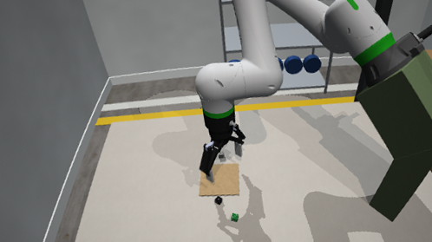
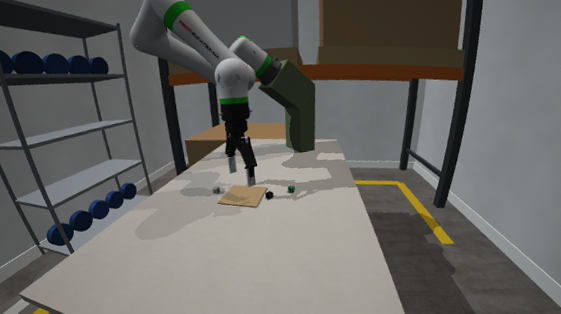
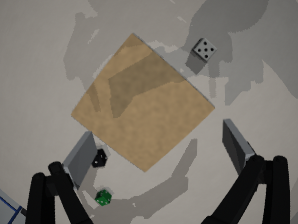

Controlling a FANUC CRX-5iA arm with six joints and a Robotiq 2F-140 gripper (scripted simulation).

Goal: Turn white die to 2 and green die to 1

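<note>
My gripper is now 10 cm to the right of the black die, 6 cm above it and 4 cm short of it. Also, from my hand: mat 6 cm below, 3 cm ahead, 1 cm to the left; then green die 18 cm to the left, 6 cm below, 1 cm ahead; then white die 10 cm to the right, 6 cm below.
</note>
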